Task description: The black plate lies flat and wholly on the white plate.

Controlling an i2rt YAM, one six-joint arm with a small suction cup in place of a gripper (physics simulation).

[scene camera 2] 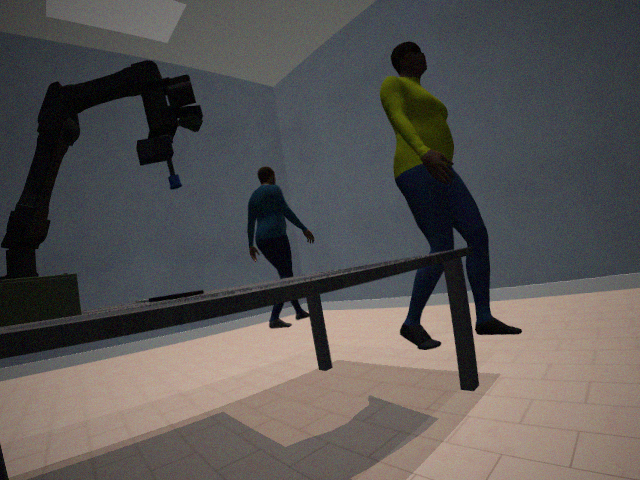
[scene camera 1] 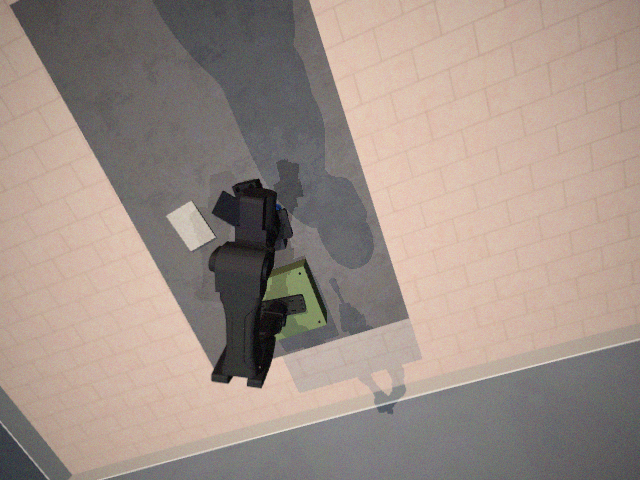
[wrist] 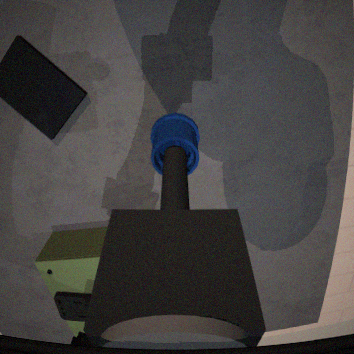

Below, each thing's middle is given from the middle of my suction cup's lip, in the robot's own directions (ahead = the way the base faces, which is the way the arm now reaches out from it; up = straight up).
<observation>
I see the black plate [wrist: 44, 95] 26 cm below my suction cup, 22 cm to the left of it and 1 cm ahead of it. Also, from my suction cup: white plate [scene camera 1: 187, 220] 40 cm to the left, 27 cm below, 1 cm behind.
</observation>
